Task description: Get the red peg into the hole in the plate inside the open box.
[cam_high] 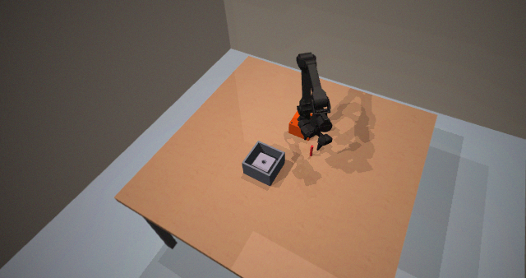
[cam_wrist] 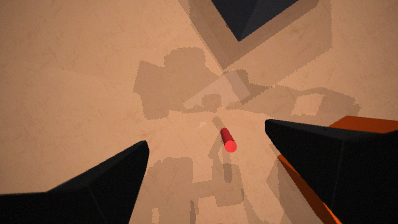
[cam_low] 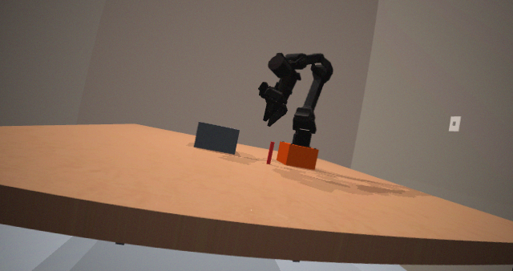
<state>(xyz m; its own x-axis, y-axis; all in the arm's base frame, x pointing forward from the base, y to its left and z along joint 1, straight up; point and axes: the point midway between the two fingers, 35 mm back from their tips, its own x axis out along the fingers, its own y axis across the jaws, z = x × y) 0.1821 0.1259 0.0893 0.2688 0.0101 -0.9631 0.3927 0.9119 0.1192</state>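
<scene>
My gripper tip is 4 cm past the red peg, 1 cm to the left of it and 10 cm above it. The rest, counted from my gripper tip: light plate 16 cm ahead, 18 cm to the right, 9 cm below; grey box 16 cm ahead, 18 cm to the right, 11 cm below.
</scene>
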